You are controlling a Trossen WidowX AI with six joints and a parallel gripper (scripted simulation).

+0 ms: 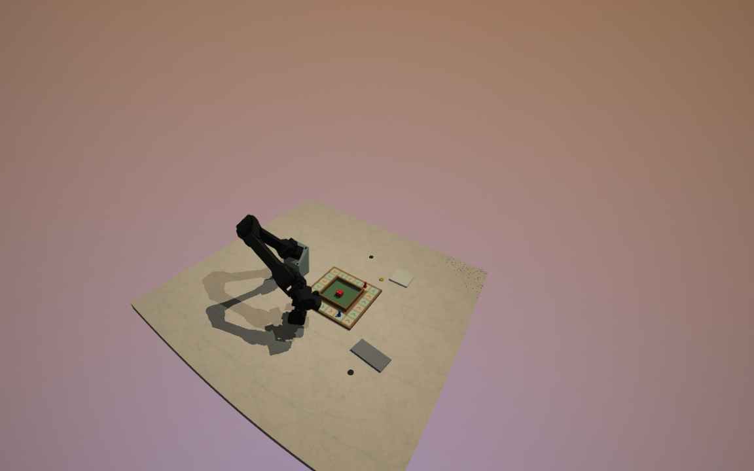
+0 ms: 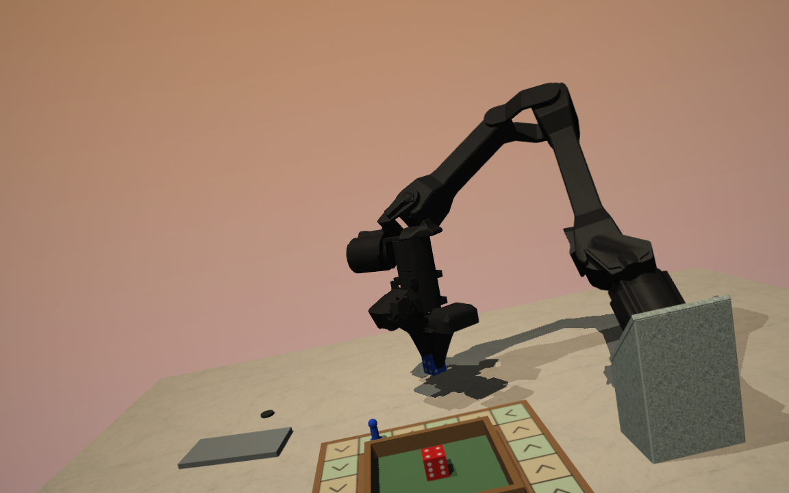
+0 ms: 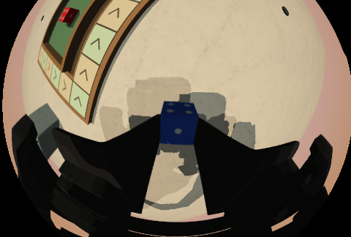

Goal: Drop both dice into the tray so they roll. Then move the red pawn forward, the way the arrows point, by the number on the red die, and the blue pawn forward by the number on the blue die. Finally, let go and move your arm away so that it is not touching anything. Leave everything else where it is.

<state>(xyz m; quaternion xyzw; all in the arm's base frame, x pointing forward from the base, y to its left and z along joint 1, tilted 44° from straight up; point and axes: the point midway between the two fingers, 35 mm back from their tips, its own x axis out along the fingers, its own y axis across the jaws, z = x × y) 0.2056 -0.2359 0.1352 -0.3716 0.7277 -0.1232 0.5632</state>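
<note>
My gripper tip is 340 mm to the right of the red pawn, 130 mm short of it and 20 mm above it. Round my gripper tip: grey flat plate (310 mm ahead, 50 mm below, 10 mm to the left); green tray (240 mm to the left, 60 mm ahead, 40 mm below); blue pawn (120 mm to the left, 110 mm ahead, 20 mm below).
</note>
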